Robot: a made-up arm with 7 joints. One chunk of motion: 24 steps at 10 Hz.
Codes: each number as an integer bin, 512 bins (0 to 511) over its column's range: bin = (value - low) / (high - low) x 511, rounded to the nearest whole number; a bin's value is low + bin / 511 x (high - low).
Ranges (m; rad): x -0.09..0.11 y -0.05..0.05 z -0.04..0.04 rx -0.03..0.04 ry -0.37..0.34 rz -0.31..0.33
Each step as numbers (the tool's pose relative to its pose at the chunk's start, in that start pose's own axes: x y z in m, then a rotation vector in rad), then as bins.
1 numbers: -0.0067 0.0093 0.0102 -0.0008 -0.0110 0.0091
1 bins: 213 303 321 213 258 255
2 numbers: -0.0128 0.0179 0.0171 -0.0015 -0.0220 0.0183
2 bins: 197 347 365 208 250 262
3 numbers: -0.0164 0.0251 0.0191 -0.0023 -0.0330 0.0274
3 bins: 188 384 378 202 243 269
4 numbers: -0.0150 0.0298 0.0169 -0.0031 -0.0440 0.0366
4 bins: 192 408 363 196 235 277
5 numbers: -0.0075 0.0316 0.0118 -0.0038 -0.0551 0.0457
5 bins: 211 417 331 191 227 284
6 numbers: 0.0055 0.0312 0.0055 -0.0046 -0.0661 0.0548
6 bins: 244 415 291 185 219 291
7 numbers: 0.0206 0.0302 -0.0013 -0.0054 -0.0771 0.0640
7 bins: 283 410 247 180 211 299
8 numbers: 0.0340 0.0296 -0.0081 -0.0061 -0.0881 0.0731
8 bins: 317 407 204 174 203 306
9 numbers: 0.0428 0.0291 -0.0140 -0.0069 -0.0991 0.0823
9 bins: 339 404 166 169 195 313
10 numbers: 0.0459 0.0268 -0.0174 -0.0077 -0.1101 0.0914
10 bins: 347 392 144 163 187 320
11 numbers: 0.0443 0.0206 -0.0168 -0.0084 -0.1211 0.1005
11 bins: 343 361 148 158 179 328
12 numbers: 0.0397 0.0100 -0.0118 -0.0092 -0.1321 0.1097
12 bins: 331 307 180 152 171 335
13 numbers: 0.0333 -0.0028 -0.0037 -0.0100 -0.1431 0.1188
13 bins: 315 241 232 146 163 342
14 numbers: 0.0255 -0.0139 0.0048 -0.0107 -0.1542 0.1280
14 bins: 295 184 286 141 155 350
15 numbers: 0.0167 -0.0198 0.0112 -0.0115 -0.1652 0.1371
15 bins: 273 154 327 135 147 357
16 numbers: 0.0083 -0.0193 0.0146 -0.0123 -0.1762 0.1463
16 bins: 251 157 349 129 139 364
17 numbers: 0.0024 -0.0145 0.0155 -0.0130 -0.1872 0.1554
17 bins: 236 181 355 124 132 372
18 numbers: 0.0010 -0.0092 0.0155 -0.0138 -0.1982 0.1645
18 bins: 233 208 355 118 124 379
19 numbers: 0.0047 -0.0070 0.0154 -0.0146 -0.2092 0.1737
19 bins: 242 220 354 112 116 386
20 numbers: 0.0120 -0.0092 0.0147 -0.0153 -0.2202 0.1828
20 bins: 261 208 349 107 108 393
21 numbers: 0.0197 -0.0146 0.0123 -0.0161 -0.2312 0.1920
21 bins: 280 181 334 101 100 401
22 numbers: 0.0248 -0.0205 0.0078 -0.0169 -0.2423 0.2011
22 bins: 293 151 305 96 92 408
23 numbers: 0.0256 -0.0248 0.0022 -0.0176 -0.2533 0.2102
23 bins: 295 129 270 91 84 415
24 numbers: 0.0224 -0.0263 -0.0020 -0.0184 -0.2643 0.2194
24 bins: 287 121 243 85 76 423
